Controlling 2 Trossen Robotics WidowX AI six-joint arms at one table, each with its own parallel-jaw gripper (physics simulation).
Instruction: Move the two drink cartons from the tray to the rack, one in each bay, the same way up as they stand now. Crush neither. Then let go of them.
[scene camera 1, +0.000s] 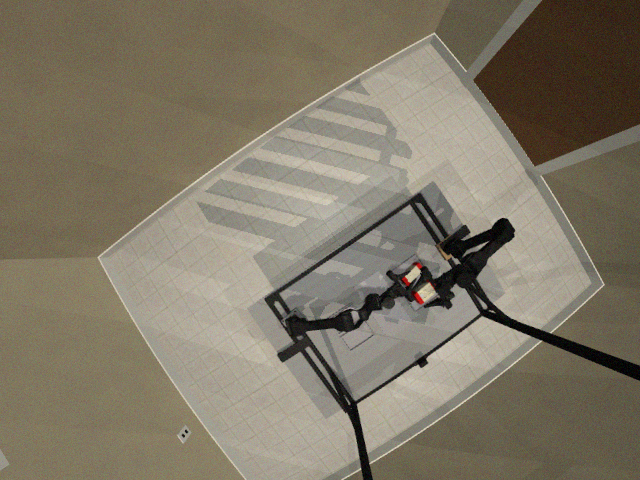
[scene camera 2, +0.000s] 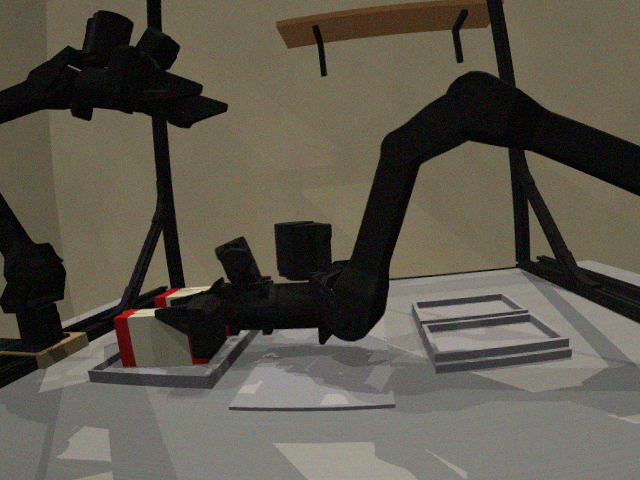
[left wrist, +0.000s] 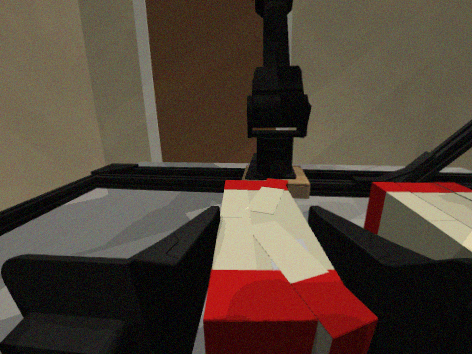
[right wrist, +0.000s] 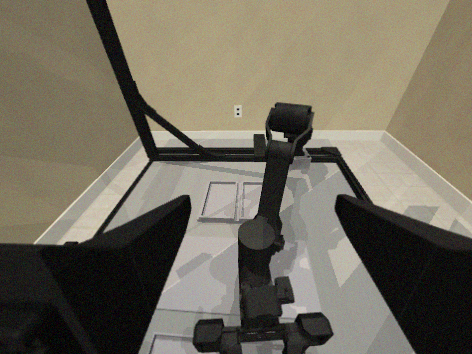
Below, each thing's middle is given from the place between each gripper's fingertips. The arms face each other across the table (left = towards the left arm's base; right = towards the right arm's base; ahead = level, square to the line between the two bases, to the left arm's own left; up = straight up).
Labels:
Right now my right hand is 330 mm above the grey tray (scene camera 2: 200, 376), 110 mm to the left of it and 20 mm past it. The rest, counted from my right hand: grey mat (scene camera 2: 296, 373) (340 mm below, 100 mm to the left, 60 mm behind).
I see the grey tray 60 mm behind my left hand, 10 mm to the right of it and 70 mm below it. The rest, counted from my left hand: grey mat 90 mm behind, 190 mm to the left, 80 mm below.

